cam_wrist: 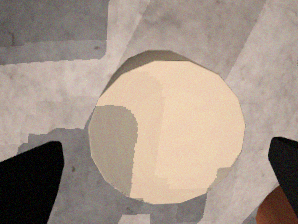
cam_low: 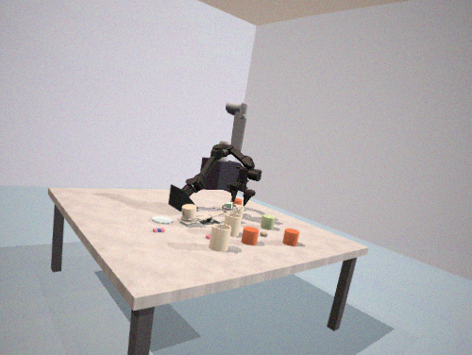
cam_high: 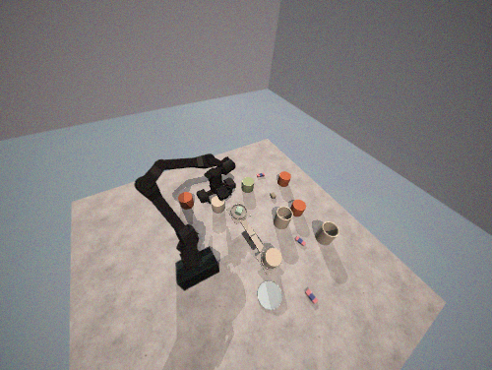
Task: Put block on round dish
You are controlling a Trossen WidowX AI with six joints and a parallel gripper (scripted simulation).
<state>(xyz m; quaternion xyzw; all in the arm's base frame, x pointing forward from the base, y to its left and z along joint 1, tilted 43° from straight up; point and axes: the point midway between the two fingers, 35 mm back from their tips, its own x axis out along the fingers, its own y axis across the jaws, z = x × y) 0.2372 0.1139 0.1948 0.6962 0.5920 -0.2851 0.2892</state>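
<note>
Now: gripper tip 20 mm to the right of the beige cup and 40 mm above it. From my gripper tip the other things lie so: green cup: 200 mm ahead, 20 mm to the left, 40 mm below; green block: 50 mm ahead, 120 mm to the right, 10 mm above; balance: 40 mm ahead, 250 mm to the right, 40 mm below.
</note>
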